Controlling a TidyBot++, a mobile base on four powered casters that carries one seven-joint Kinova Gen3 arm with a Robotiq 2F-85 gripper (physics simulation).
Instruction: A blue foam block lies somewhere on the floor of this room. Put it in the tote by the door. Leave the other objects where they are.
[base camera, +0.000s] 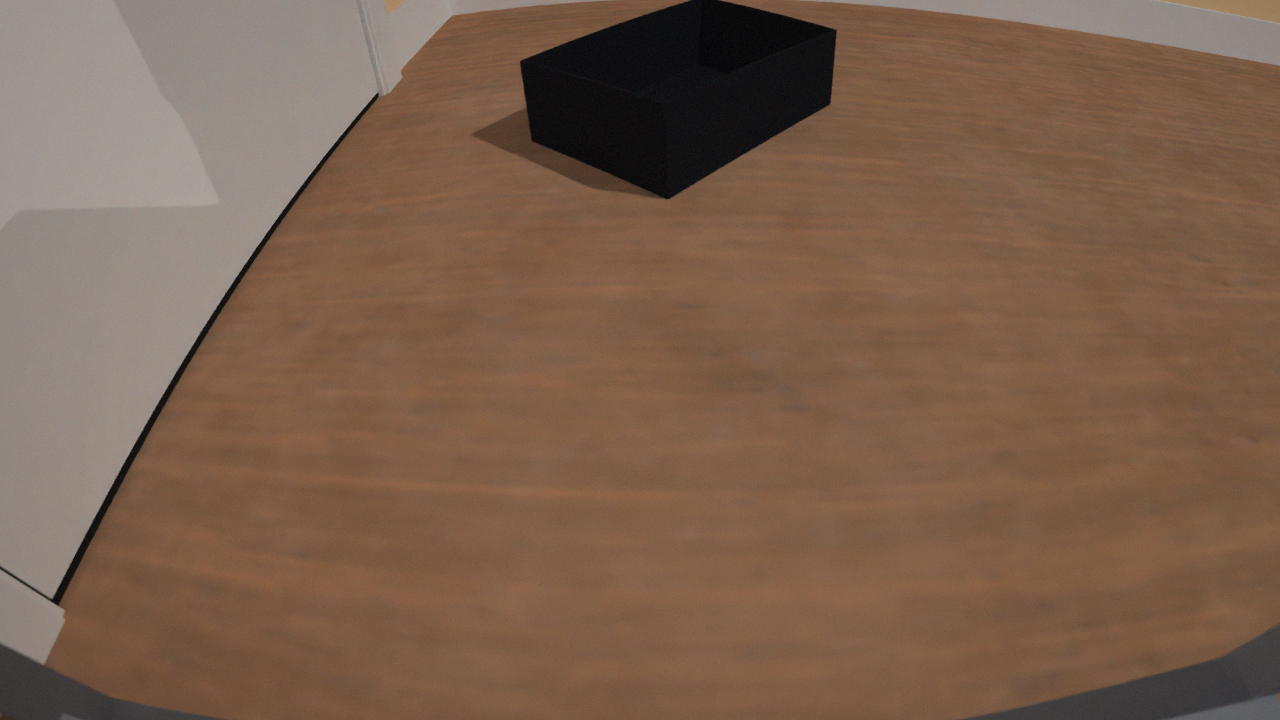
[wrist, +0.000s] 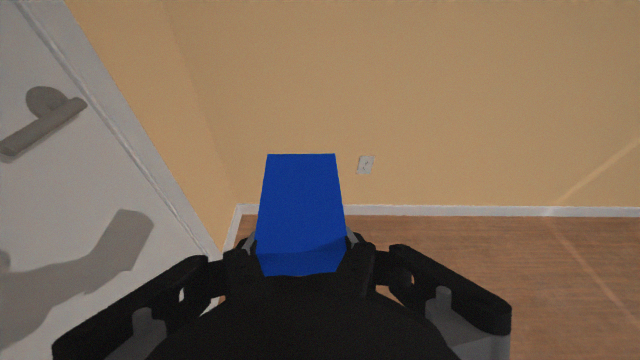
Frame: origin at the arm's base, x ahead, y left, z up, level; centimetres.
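Seen in the pictures: gripper, fingertip midpoint: (wrist: 302, 241).
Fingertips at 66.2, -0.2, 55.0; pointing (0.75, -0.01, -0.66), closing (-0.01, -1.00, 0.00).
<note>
A point is followed by its place in that frame, as x, y, z.
The blue foam block (wrist: 302, 205) {67.6, -0.3, 57.6} is held between the fingers of my gripper (wrist: 302, 241) {66.2, -0.2, 55.0} in the wrist view, and it sticks out forward past the fingertips. The gripper is shut on it, and the wall and floor show behind it. The black tote (base camera: 597, 123) {70.0, 4.1, -34.3} stands upright on the floor at the top middle of the base camera view, near the door. The part of its inside that shows is dark. The tote does not show in the wrist view, and the gripper does not show in the base camera view.
The white door (base camera: 116, 295) {43.5, 40.9, -29.2} (wrist: 50, 200) {82.5, 38.4, 42.1} runs along the left, with its handle (wrist: 45, 122) {86.5, 33.4, 53.3} at the upper left of the wrist view. A tan wall (wrist: 400, 90) {134.3, -37.6, 37.0} with an outlet (wrist: 365, 164) {134.0, -31.3, 1.3} and a white baseboard (wrist: 450, 210) {129.7, -89.8, -34.2} stands beyond the wood floor (base camera: 716, 402) {39.7, -4.1, -39.7} (wrist: 550, 270) {93.2, -128.6, -39.7}.
</note>
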